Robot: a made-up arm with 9 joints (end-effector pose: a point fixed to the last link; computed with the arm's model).
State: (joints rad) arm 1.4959 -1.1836 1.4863 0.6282 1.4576 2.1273 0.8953 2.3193 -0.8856
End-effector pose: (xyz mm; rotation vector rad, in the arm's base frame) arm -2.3 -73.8 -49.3 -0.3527 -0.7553 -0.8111
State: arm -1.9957 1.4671 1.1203 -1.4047 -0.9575 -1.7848 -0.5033 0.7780 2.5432
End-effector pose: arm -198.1 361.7 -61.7 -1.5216 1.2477 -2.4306
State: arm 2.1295 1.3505 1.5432 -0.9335 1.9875 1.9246 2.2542 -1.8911 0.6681
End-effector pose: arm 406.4 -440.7 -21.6 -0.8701 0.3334 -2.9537
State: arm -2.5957 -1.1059 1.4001 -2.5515 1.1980 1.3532 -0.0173 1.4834 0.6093
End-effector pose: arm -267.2 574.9 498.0 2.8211 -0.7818 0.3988
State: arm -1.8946 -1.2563 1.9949 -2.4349 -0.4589 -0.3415 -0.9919 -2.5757 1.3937
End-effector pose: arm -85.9 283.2 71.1 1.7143 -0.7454 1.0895
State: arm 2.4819 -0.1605 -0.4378 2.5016 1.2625 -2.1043 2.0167 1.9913 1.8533
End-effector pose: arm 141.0 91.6 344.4 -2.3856 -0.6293 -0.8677
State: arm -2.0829 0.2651 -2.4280 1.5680 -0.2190 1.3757 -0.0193 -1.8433 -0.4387
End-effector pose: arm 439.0 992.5 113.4 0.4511 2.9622 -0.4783
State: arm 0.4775 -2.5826 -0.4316 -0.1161 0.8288 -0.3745 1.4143 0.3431 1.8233
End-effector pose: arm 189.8 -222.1 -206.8 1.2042 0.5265 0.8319
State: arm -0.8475 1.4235 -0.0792 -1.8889 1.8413 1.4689 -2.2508 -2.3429 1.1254
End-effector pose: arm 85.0 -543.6 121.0 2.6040 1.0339 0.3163
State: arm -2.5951 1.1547 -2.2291 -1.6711 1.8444 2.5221 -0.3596 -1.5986 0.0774
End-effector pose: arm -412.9 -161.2 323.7 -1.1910 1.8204 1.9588
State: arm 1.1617 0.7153 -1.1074 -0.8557 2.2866 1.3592 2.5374 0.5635 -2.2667
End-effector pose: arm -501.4 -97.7 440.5 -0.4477 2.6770 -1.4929
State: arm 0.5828 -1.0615 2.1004 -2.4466 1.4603 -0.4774 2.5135 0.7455 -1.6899
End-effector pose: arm -216.0 -363.4 -75.5 -0.4526 -2.7004 0.8439
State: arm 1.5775 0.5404 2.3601 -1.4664 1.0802 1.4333 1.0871 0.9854 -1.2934
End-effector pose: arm -291.1 -95.5 63.4 -0.5353 1.2878 0.9145
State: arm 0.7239 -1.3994 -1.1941 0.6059 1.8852 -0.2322 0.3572 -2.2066 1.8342
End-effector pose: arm -293.0 -111.0 27.9 1.5346 -0.5539 -1.3428
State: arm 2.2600 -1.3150 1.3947 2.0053 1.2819 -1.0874 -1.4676 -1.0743 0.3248
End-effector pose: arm 3.9 -233.9 191.0 -1.7444 -1.0421 0.1208
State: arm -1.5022 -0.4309 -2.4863 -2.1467 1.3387 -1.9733 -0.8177 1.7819 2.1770
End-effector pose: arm -117.0 363.0 -200.7 2.3519 0.6975 -0.6629
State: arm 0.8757 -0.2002 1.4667 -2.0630 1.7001 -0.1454 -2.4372 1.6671 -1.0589
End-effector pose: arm 6.1 -348.1 216.3 1.1200 1.4784 -1.9580
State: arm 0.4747 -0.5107 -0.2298 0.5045 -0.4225 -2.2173 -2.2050 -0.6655 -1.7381
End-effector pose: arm -475.2 -156.7 -183.0 -0.3414 0.5598 -1.8929
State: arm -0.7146 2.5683 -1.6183 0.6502 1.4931 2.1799 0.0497 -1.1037 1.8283
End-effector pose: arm 285.3 207.1 -369.1 -0.4452 1.4310 -0.0187
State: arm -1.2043 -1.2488 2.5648 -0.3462 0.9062 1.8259 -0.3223 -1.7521 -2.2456
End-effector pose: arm -153.7 -160.0 141.6 -0.9979 2.0668 0.5294
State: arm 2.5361 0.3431 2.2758 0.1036 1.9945 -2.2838 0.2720 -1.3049 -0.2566
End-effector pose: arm -134.8 270.2 374.9 0.6734 -2.6355 0.1422
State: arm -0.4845 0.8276 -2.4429 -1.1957 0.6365 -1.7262 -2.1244 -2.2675 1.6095
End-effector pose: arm 182.0 158.1 -325.0 0.5679 2.8042 -0.3833
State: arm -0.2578 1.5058 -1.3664 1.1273 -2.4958 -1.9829 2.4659 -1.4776 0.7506
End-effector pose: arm -376.3 493.3 -440.0 1.1774 -1.3996 0.9776
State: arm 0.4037 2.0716 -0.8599 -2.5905 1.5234 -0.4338 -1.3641 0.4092 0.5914
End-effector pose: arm 21.6 225.7 -383.2 -1.0836 0.0847 1.1443
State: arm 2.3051 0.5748 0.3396 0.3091 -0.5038 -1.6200 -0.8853 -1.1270 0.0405
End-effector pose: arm -160.7 90.9 471.2 -0.7706 -2.8106 -0.9354
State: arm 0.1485 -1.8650 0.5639 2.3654 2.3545 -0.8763 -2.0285 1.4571 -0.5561
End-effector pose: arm -117.8 -547.4 -557.5 -1.1632 -0.8621 1.3652
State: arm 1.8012 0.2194 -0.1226 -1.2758 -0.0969 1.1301 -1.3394 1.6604 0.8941
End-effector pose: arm 117.3 -228.5 96.1 -0.5361 -1.7488 -0.3764
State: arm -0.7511 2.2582 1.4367 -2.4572 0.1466 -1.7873 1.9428 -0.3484 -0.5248
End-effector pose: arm 250.2 93.0 -447.3 0.7886 1.0456 -2.6483
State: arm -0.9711 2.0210 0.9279 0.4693 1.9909 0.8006 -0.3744 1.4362 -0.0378
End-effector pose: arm -60.2 213.4 -132.9 0.5040 1.7638 1.8834
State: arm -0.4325 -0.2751 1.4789 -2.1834 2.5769 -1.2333 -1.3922 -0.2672 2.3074
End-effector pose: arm -291.5 -161.3 -534.0 0.3283 1.3927 2.6932
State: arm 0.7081 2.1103 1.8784 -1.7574 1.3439 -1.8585 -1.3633 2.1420 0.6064
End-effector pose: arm 98.4 -128.1 -416.1 -1.7460 -0.9748 -0.5368
